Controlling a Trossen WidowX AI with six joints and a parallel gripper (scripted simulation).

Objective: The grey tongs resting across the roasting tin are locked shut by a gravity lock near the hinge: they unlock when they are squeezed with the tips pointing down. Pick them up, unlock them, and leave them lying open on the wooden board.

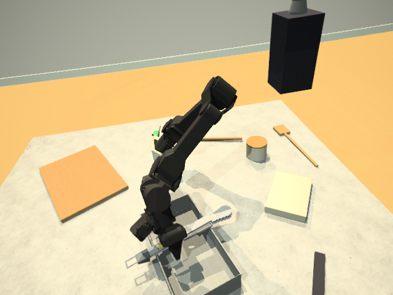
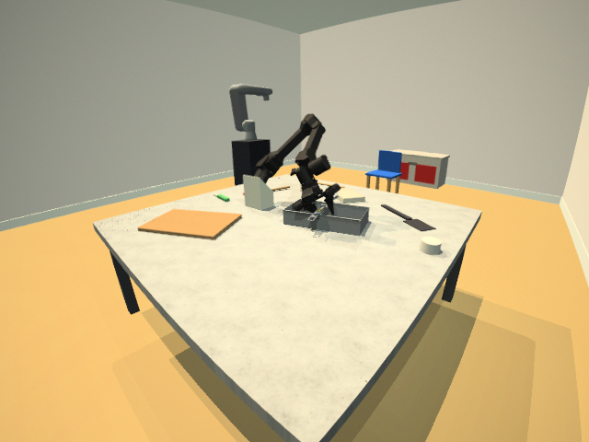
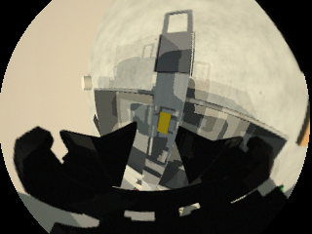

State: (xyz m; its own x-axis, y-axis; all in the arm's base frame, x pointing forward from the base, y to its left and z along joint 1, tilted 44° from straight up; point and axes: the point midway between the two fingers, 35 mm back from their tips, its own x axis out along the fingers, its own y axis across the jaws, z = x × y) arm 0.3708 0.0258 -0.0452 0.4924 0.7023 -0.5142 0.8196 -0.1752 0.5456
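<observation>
Right now my gripper tip is 30 mm to the right of the roasting tin, 20 mm past it and 10 mm above it. The rest, counted from my gripper tip: dark spatula: 280 mm to the left, 220 mm ahead, 30 mm below; yellow lock piece: 30 mm to the right, 30 mm above, 10 mm behind; white puck: 380 mm ahead, 30 mm to the left, 20 mm below.
</observation>
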